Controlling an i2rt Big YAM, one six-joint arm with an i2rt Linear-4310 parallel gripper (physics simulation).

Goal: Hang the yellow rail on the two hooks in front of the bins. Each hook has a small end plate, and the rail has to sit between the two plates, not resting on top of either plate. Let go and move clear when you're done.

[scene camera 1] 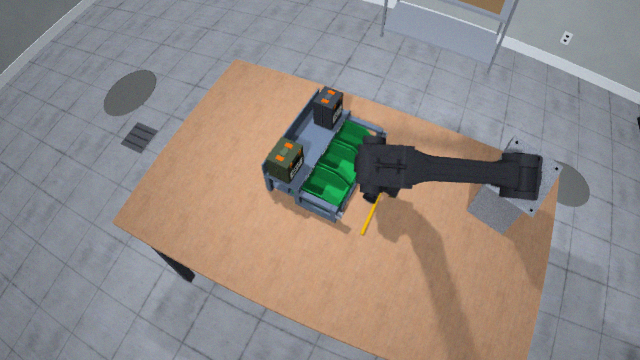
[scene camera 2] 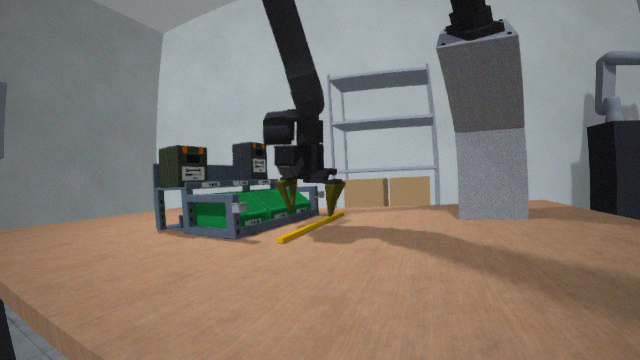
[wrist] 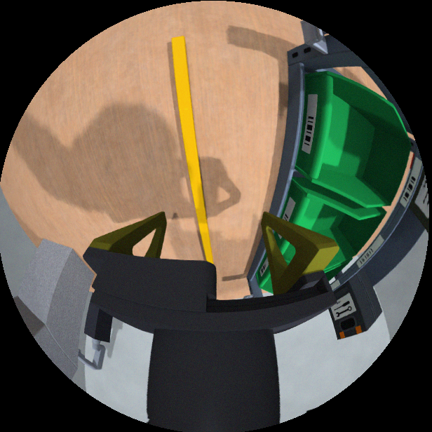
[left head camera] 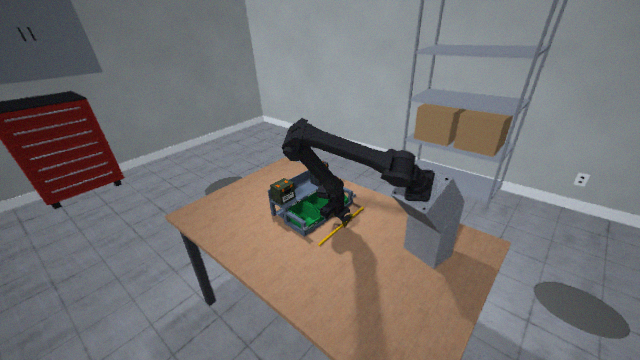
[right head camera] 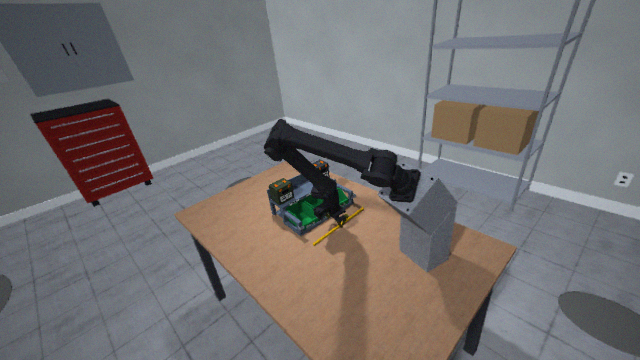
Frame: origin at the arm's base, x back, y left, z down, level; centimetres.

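Seen in the pictures: gripper, fingertip midpoint: (scene camera 2: 310, 214) (left head camera: 338, 222) (right head camera: 335, 222); arm's base, link origin: (scene camera 1: 524, 176) (scene camera 2: 474, 31) (left head camera: 419, 186) (right head camera: 405, 186).
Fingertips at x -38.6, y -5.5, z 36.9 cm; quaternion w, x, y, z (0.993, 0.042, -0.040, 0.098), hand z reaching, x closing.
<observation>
Offsets run from my fingertips to a thing's middle. "spot": to the spot under its first point.
The yellow rail @(dy -1.8, dx +1.5, dz +2.4 cm) (left head camera: 330, 236) (right head camera: 325, 236) (scene camera 1: 370, 216) (scene camera 2: 305, 230) (wrist: 187, 125) lies on the table, in front of the green bins @(dy +6.3, dx -18.3, dz -1.5 cm) (scene camera 1: 327, 186) (scene camera 2: 210, 215) (wrist: 350, 135) and apart from their rack. My gripper (scene camera 2: 310, 213) (wrist: 213, 216) is open and empty, fingers pointing down. It is above the rail; in the wrist view the rail's line passes between the fingertips, nearer the left one. The near hook @(spot: dy +16.2, dx -8.4, dz -3.4 cm) (scene camera 2: 239, 206) (wrist: 314, 37) sticks out from the rack's front post. The far hook @(spot: dy -20.0, dx -2.1, dz -3.2 cm) (scene camera 2: 321, 194) shows small in scene camera 2. The rail's far end is hidden in the wrist and scene camera 1 views.
The blue-grey rack @(dy -5.0, dx -19.3, dz -5.2 cm) (scene camera 1: 316, 204) (scene camera 2: 232, 217) stands behind the rail. An olive case @(dy +6.2, dx -30.3, dz -12.2 cm) (scene camera 1: 285, 160) (scene camera 2: 182, 166) and a dark grey case @(dy -18.0, dx -23.7, dz -13.4 cm) (scene camera 1: 328, 107) (scene camera 2: 250, 160) stand on its upper shelf. The grey arm pedestal (left head camera: 432, 235) (scene camera 2: 492, 172) stands on the table on the other side of the rail.
</observation>
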